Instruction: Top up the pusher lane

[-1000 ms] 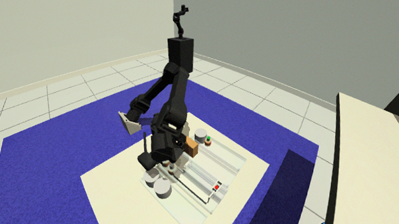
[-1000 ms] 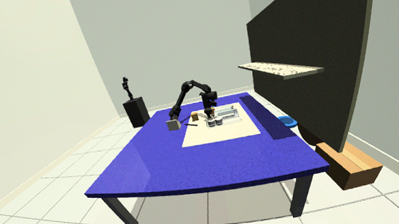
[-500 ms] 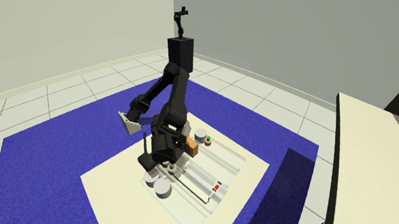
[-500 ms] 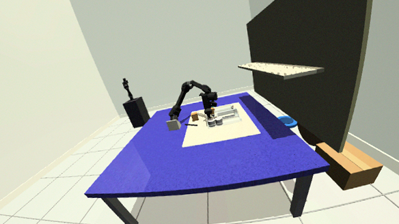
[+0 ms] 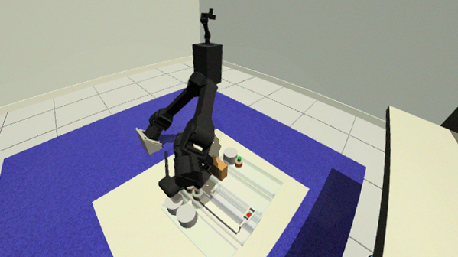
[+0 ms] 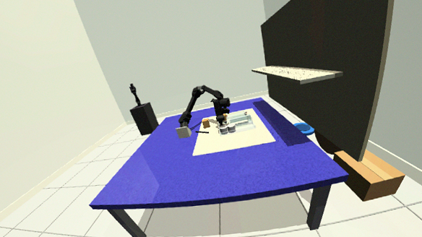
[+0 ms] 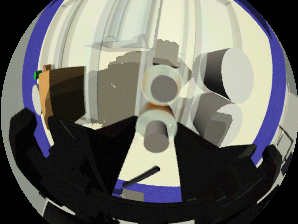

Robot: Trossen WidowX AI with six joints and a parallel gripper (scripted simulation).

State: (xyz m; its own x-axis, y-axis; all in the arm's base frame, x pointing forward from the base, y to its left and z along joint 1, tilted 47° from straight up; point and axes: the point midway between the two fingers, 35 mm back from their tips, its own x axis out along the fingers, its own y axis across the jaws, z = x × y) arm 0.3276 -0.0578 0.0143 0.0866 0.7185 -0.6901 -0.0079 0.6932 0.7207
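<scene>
The brown box is 1 cm ahead of my gripper tip and 13 cm to the left of it. The rest, counted from my gripper tip: thin dark upright post: 18 cm behind, 1 cm to the left, 3 cm below; then red-topped item: 22 cm ahead, 4 cm to the left, 3 cm above.
</scene>
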